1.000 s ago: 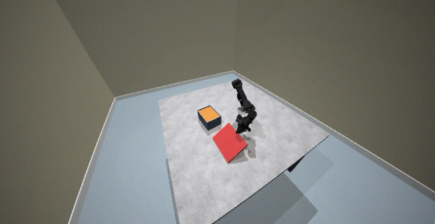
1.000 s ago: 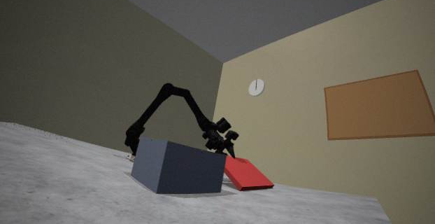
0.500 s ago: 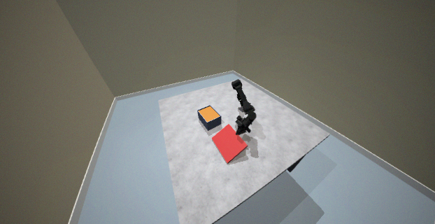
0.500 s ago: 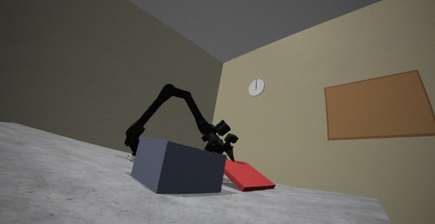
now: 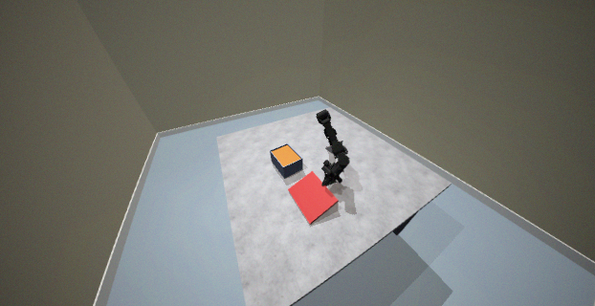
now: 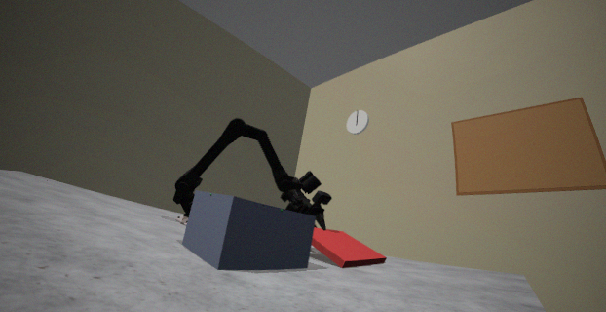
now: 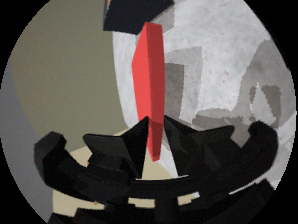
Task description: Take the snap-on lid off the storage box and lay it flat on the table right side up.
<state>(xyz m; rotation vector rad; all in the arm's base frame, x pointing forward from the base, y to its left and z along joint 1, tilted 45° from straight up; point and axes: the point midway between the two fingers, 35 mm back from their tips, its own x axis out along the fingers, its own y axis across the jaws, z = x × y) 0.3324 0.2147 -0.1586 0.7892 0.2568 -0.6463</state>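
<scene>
Now: the lid 80 mm ahead of my gripper tip and 20 mm below it. Also, from my gripper tip: dark blue storage box (60 mm ahead, 320 mm to the right, 10 mm below).
</scene>
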